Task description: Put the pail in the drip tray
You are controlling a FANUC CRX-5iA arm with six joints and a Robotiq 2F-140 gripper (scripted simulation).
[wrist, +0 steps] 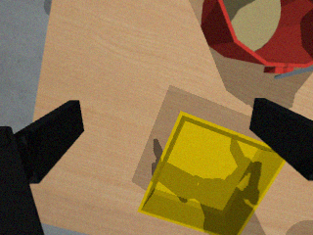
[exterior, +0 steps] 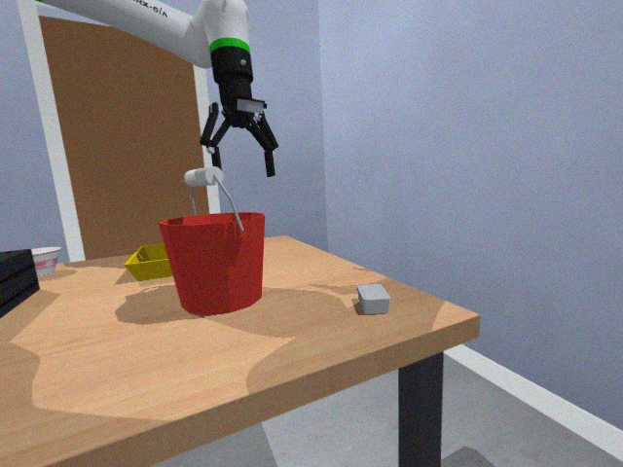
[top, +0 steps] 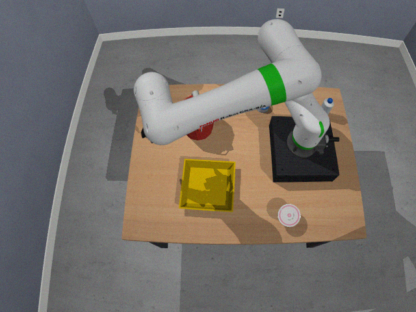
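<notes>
Right now the pail handle is 17 cm to the right of my hand, 11 cm behind it and 4 cm below it. Also, from my hand: yellow drip tray (23 cm below, 16 cm behind, 15 cm to the left); small grey block (34 cm to the right, 23 cm below, 12 cm ahead); red pail (17 cm to the right, 11 cm below, 11 cm behind).
</notes>
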